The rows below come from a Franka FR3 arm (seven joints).
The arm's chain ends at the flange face. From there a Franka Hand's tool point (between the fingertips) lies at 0.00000 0.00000 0.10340 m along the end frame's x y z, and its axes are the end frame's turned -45 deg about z.
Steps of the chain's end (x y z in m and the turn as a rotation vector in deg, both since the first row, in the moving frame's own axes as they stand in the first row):
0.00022, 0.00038, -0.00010, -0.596, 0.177, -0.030
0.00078, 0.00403, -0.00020, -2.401, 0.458, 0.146
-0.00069, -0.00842, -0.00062, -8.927, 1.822, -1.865
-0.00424, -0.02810, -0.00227, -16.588, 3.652, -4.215
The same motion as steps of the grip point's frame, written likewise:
-0.00065, 0.00141, -0.00011, -0.547, -0.296, -0.030
-0.00478, 0.00705, -0.00029, -2.022, -1.374, 0.146
-0.00334, 0.00736, -0.00192, -7.601, -5.024, -1.865
0.00156, 0.00316, -0.00678, -14.312, -9.147, -4.215

